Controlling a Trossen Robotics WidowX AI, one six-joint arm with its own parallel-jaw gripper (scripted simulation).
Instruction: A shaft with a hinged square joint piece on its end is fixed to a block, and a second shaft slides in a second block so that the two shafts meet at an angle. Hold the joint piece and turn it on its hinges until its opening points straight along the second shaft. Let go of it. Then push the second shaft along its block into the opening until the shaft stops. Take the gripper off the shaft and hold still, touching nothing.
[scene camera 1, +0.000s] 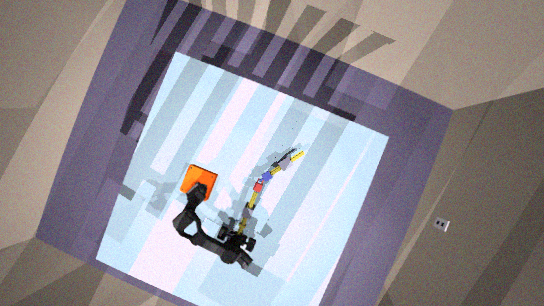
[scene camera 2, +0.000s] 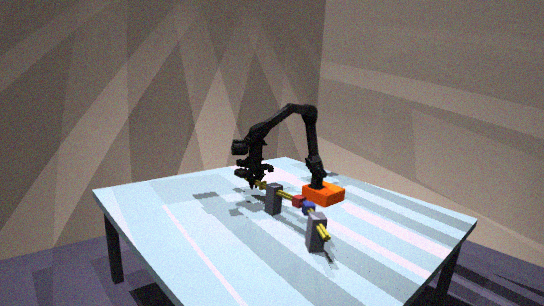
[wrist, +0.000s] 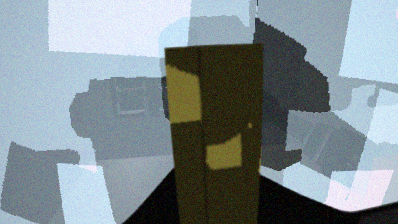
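There is my gripper (scene camera 2: 253, 188), and I see it in the wrist view (wrist: 204, 173) too.
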